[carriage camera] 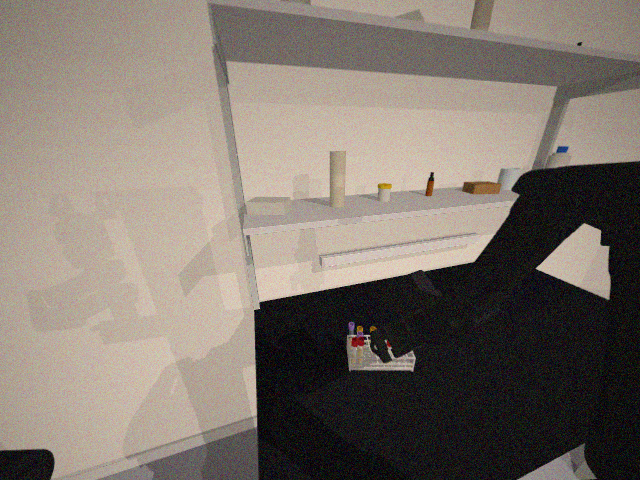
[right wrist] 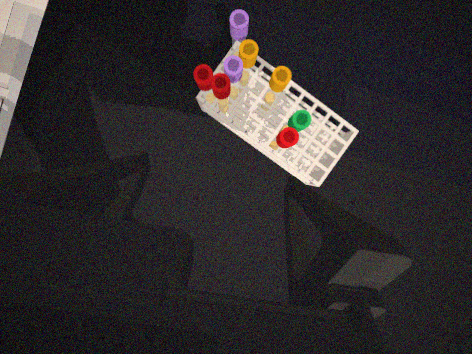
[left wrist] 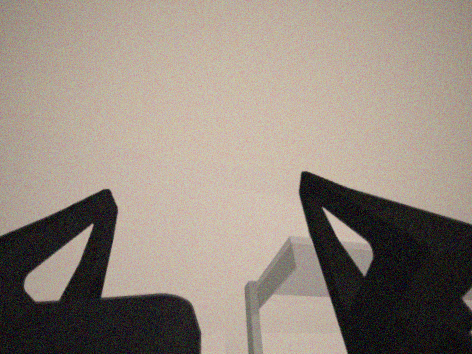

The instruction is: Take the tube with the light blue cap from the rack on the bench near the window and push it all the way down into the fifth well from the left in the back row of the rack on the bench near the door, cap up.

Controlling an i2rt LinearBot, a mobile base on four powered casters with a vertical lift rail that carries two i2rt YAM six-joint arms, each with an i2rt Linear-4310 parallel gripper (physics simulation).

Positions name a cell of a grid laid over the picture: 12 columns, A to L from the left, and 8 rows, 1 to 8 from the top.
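On the carriage camera you'd see the right gripper (carriage camera: H6). The left wrist view has the left gripper (left wrist: F5), and the right wrist view gives you the right gripper (right wrist: F4) again.
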